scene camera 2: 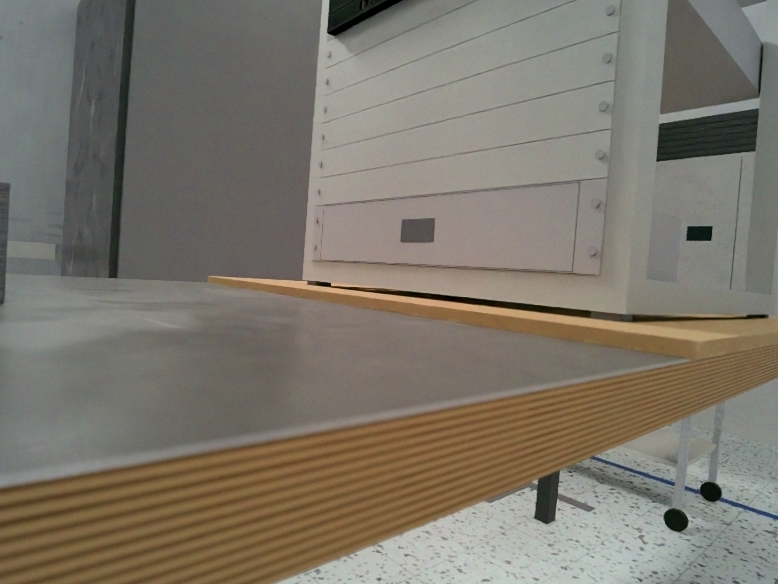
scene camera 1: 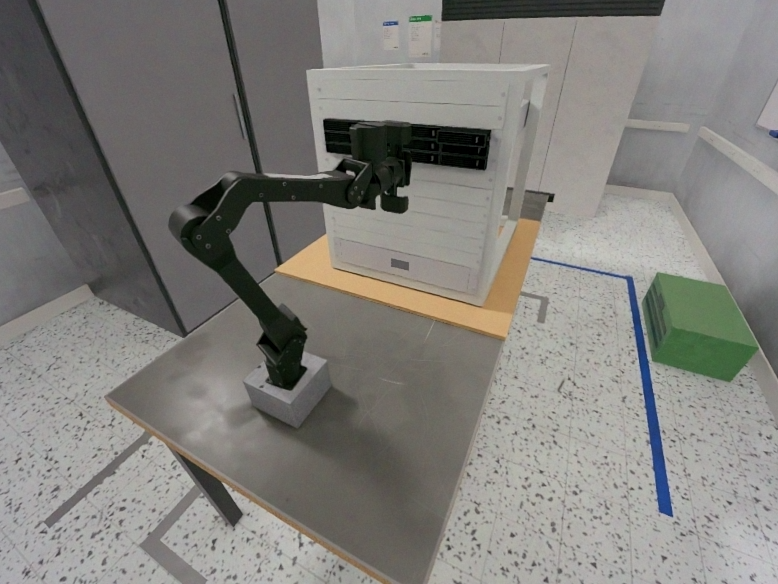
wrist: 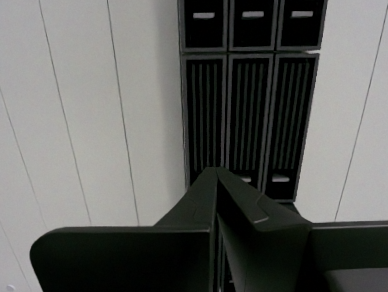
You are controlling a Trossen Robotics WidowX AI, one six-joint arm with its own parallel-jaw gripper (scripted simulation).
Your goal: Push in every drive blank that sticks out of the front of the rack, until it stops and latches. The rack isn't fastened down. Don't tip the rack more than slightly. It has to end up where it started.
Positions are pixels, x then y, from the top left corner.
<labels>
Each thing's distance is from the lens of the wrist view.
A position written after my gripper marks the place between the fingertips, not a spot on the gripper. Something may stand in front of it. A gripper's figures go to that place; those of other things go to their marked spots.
my gripper (wrist: 214, 175): 11 cm
drive blank (wrist: 204, 76): 15 cm
rack (wrist: 99, 138): 19 cm
The marked spots on the drive blank and the rack are 9 cm apart.
</labels>
